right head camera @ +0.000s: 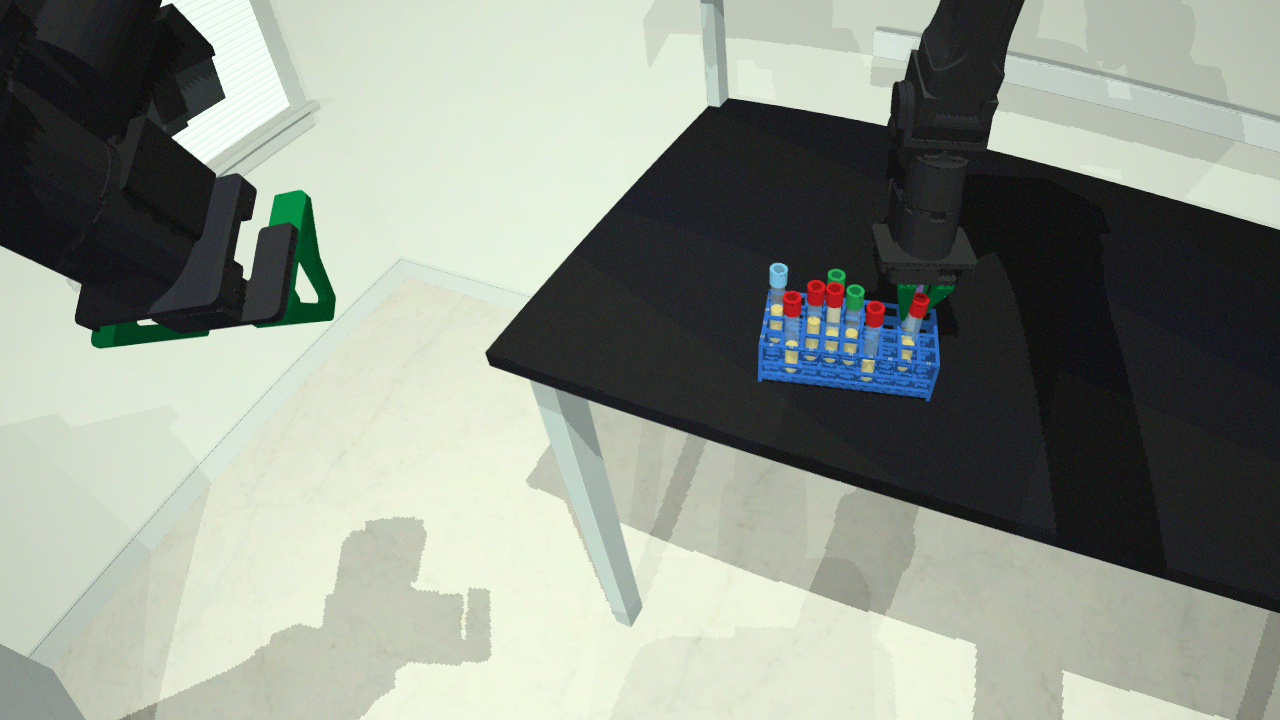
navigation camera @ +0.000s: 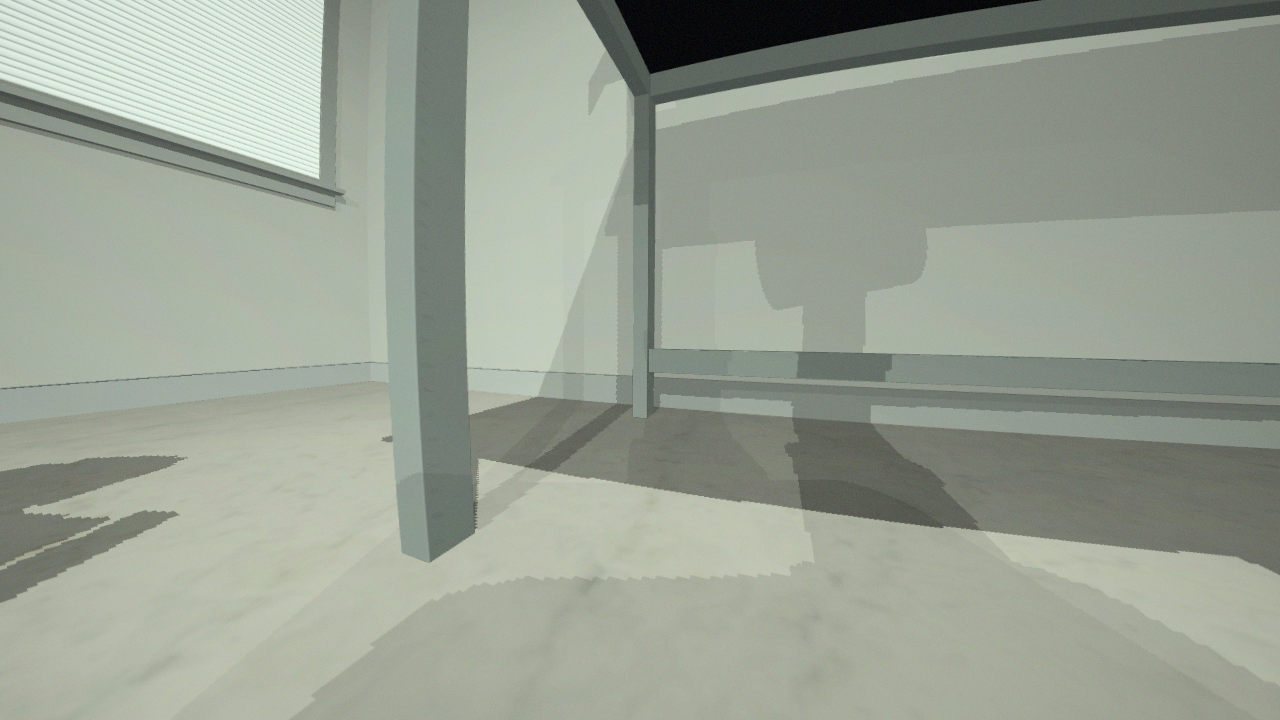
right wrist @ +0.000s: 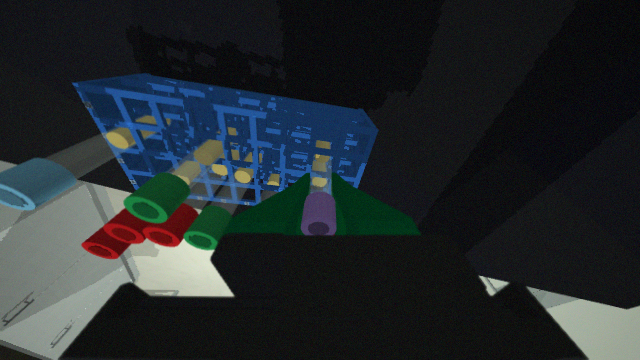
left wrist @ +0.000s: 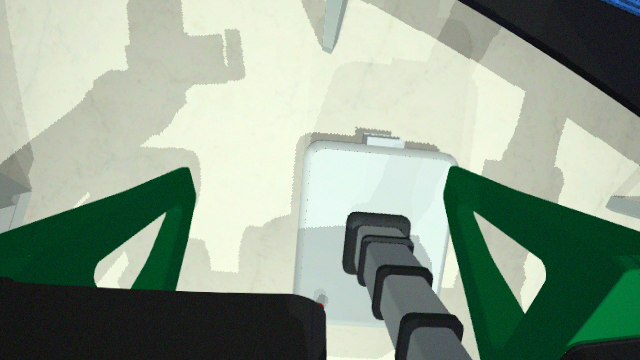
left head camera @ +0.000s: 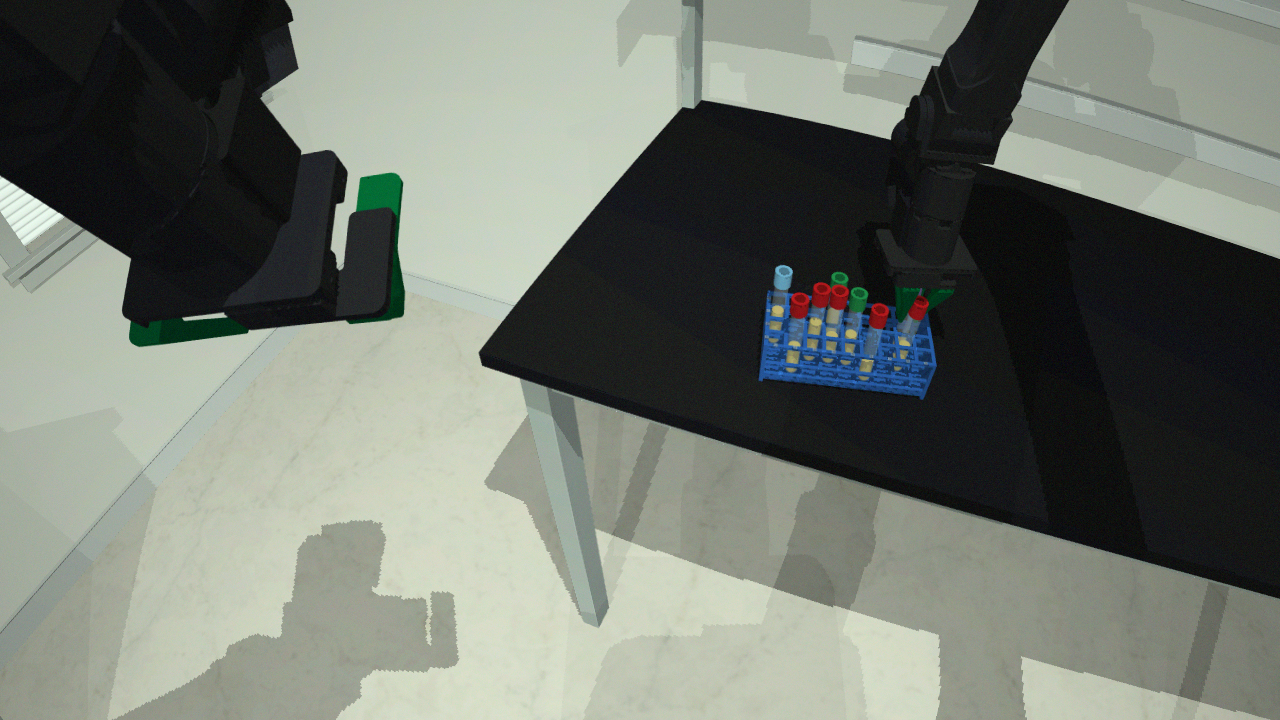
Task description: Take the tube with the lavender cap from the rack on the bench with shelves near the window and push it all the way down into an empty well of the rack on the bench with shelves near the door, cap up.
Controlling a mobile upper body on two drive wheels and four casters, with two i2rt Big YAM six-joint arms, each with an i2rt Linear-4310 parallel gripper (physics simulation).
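Frame: origin at the left arm's base, x left, y back, z up, level; centimetres.
Where they show: left gripper, fingertip midpoint: (right head camera: pixel 267 317) (left wrist: pixel 319 181) (left head camera: pixel 320 313); right gripper, fingertip midpoint: (right head camera: pixel 909 317) (right wrist: pixel 320 180) (left head camera: pixel 906 319).
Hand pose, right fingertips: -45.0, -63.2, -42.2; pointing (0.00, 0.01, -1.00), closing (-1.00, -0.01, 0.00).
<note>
Things, the pixels of their centre, and the offset from my right fingertips, as dx, dy, dz. "spot": a spot on its surface instead. Level surfaces: height alone.
- tube with the lavender cap, body centre: (right wrist: pixel 321 169) (right head camera: pixel 908 322) (left head camera: pixel 904 323) -0.1, -0.3, -1.0
- blue rack, body centre: (right wrist: pixel 253 149) (right head camera: pixel 849 344) (left head camera: pixel 846 344) +6.4, -0.3, -4.5
- red-capped tube, surface spot: (left head camera: pixel 917 308) spot: +0.5, +2.9, +4.3
- black bench top, surface height: dz -7.3
- light-blue-capped tube, body centre: (right head camera: pixel 777 306) (right wrist: pixel 113 142) (left head camera: pixel 778 307) +14.7, -2.5, -1.0
- bench leg, surface spot: (navigation camera: pixel 429 268) spot: +41.7, -3.5, -70.9
The tube with the lavender cap (right head camera: pixel 920 288) (right wrist: pixel 318 212) stands cap up at the right end of the blue rack (left head camera: pixel 845 385) (right head camera: pixel 841 385) (right wrist: pixel 310 106), its lower part overlapping the wells. My right gripper (left head camera: pixel 908 311) (right wrist: pixel 320 180) points down at the rack, its green fingers shut on this tube just below the cap. In the left head camera the cap is hidden by the fingers and a red-capped tube (left head camera: pixel 917 308). My left gripper (left wrist: pixel 319 181) is wide open and empty, off to the left of the bench. The other rack, the one for placing, does not show.
The rack stands on a black bench top (left head camera: pixel 626 295) (right head camera: pixel 644 295). Close to the right fingers are red-capped and green-capped tubes (left head camera: pixel 859 299) (right wrist: pixel 207 228); a light-blue-capped tube (left head camera: pixel 783 276) (right wrist: pixel 35 182) stands at the far end. A bench leg (navigation camera: pixel 429 268) stands ahead at left.
</note>
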